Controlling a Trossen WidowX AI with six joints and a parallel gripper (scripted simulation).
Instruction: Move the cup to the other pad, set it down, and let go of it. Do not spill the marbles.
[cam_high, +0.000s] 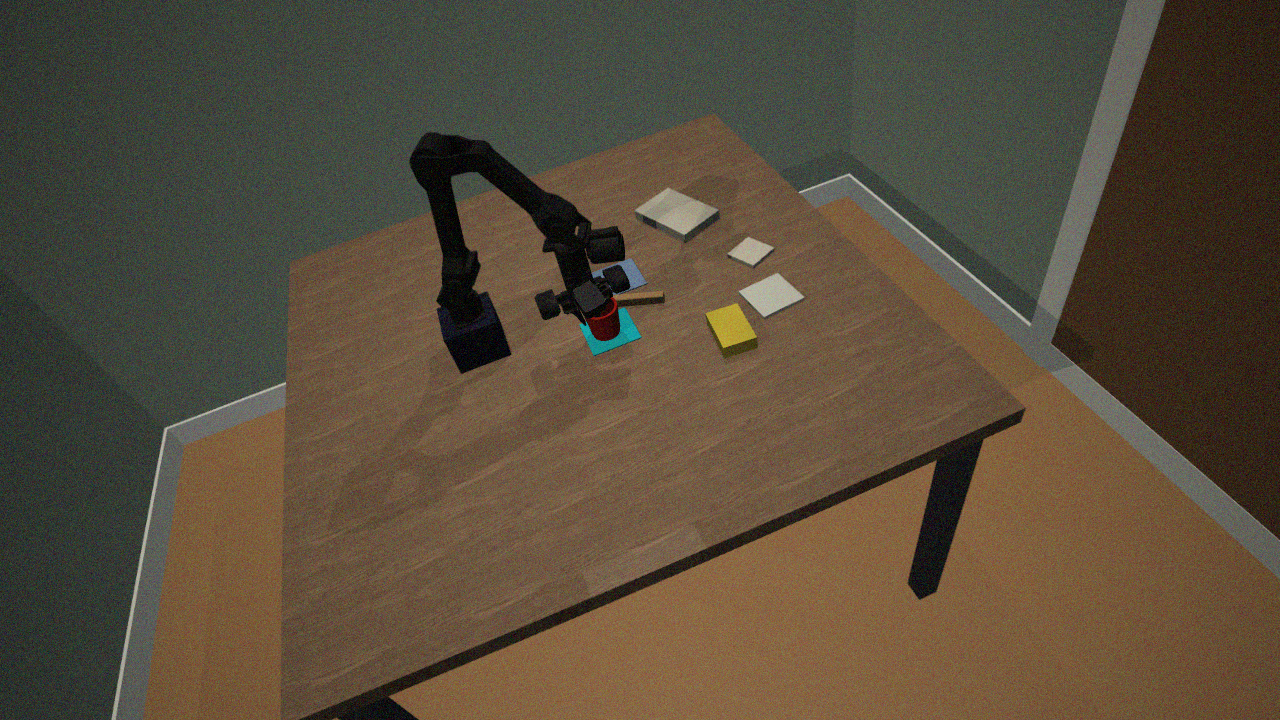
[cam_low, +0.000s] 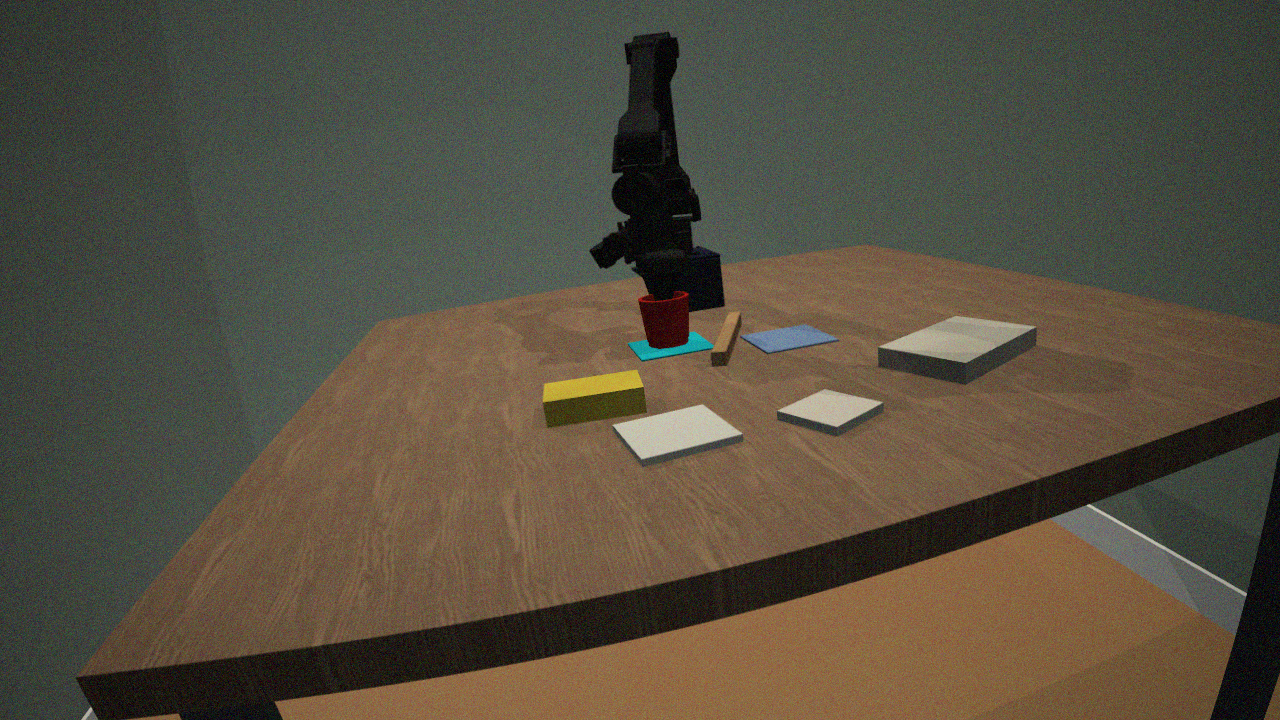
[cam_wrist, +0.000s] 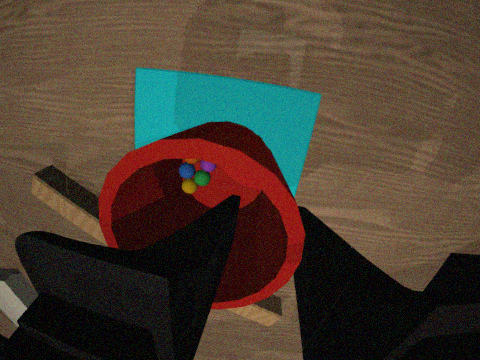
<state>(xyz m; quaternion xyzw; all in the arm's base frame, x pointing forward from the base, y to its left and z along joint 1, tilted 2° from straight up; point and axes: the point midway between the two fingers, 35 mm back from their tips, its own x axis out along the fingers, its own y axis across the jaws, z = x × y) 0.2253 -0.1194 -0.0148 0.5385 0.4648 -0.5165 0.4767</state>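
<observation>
My gripper tip is now 3 cm short of the red cup. Round my gripper tip: cyan pad 3 cm ahead, 5 cm below; then blue pad 12 cm ahead, 15 cm to the left, 5 cm below; then wooden stick 8 cm ahead, 7 cm to the left, 4 cm below.
</observation>
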